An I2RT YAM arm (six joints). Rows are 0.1 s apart.
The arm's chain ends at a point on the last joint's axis. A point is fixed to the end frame.
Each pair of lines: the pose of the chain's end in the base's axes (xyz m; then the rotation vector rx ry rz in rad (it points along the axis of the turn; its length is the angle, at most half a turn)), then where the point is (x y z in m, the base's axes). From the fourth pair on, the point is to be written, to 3 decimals.
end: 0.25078 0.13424 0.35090 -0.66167 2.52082 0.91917
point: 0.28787 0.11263 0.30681
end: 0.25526 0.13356 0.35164 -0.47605 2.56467 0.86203
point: 0.28778 0.10630 0.30707
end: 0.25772 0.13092 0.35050 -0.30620 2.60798 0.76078
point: 0.28523 0.09740 0.30684
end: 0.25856 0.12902 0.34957 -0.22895 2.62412 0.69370
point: 0.284 0.092 0.307
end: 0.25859 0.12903 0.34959 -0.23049 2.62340 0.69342
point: 0.284 0.092 0.307
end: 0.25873 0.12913 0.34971 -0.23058 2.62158 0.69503
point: 0.284 0.092 0.307
